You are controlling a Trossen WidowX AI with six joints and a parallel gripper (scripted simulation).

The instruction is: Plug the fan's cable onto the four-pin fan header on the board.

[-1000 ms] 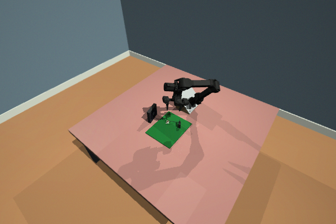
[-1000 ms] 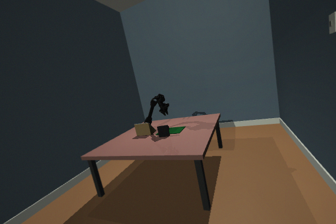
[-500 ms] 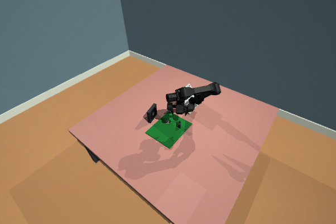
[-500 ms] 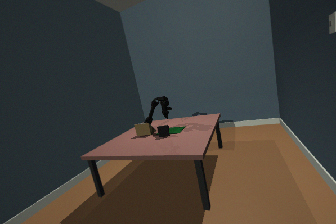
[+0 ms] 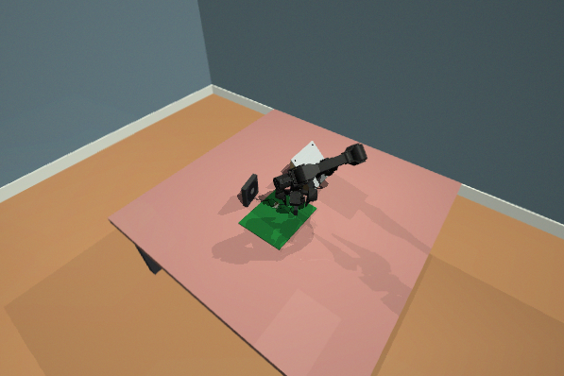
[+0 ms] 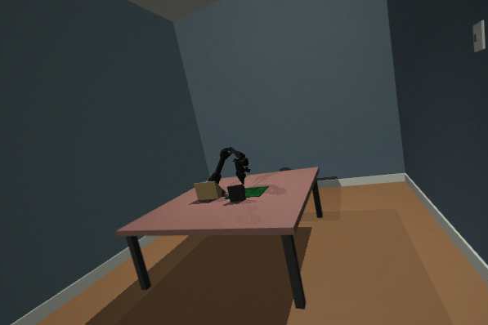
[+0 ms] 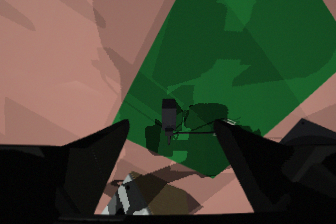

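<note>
The dark fan plug lies 4 cm below my gripper tip and 1 cm behind it. From my gripper tip the other things lie so: green board (8 cm below, 6 cm to the right, 5 cm ahead); pale four-pin fan header (11 cm to the right, 6 cm below, 1 cm ahead); black fan (23 cm to the right, 4 cm ahead).
</note>
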